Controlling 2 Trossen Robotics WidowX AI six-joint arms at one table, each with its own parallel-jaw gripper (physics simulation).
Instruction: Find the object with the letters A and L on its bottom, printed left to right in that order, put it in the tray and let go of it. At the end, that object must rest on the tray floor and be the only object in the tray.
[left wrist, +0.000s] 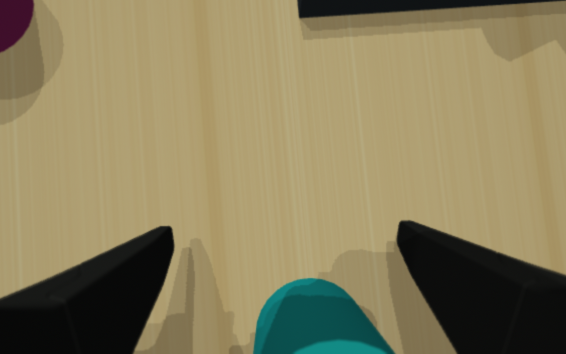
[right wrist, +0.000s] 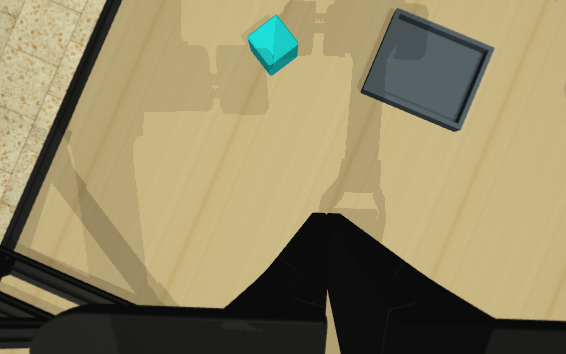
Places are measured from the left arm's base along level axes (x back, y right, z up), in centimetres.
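Where they show: left gripper, between the fingertips: (left wrist: 287, 234); right gripper, between the fingertips: (right wrist: 324, 227).
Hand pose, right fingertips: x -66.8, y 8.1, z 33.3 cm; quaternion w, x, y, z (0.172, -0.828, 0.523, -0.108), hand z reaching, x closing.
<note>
Things, the pixels of their top centre, and the offset from my right fingertips. "pt": a spot on its surface instead. Level surfaces: height alone.
- teal round-ended object, a spot on its surface: (left wrist: 320, 315) pt dx +39.8, dy -13.6, dz -32.1 cm
- dark purple object, a spot on its surface: (left wrist: 12, 22) pt dx +28.5, dy -26.0, dz -35.3 cm
- cyan angular block, centre of its top: (right wrist: 272, 39) dx +15.1, dy +11.0, dz -31.5 cm
- dark grey tray, centre of its top: (right wrist: 428, 68) dx +21.6, dy -7.5, dz -34.2 cm
- wooden table, height of its surface: dz -36.0 cm
In the left wrist view a teal round-ended object (left wrist: 320, 315) shows at the bottom edge, between the spread fingers of my left gripper (left wrist: 287, 234), which is open and touches nothing that I can see. Part of a dark purple object (left wrist: 12, 22) shows at the top left. A cyan angular block (right wrist: 273, 45) stands on the table in the right wrist view, left of the dark grey tray (right wrist: 475, 90) (left wrist: 425, 6). No object shows in the tray. My right gripper (right wrist: 324, 227) is shut and empty, on the near side of the block and tray. No letters are visible on any object.
The wooden table (right wrist: 225, 165) (left wrist: 260, 150) carries shadows of the arms. A black table edge (right wrist: 65, 122) runs along the left of the right wrist view, with a speckled tiled floor (right wrist: 30, 75) beyond it. Black frame bars (right wrist: 65, 285) lie at the lower left.
</note>
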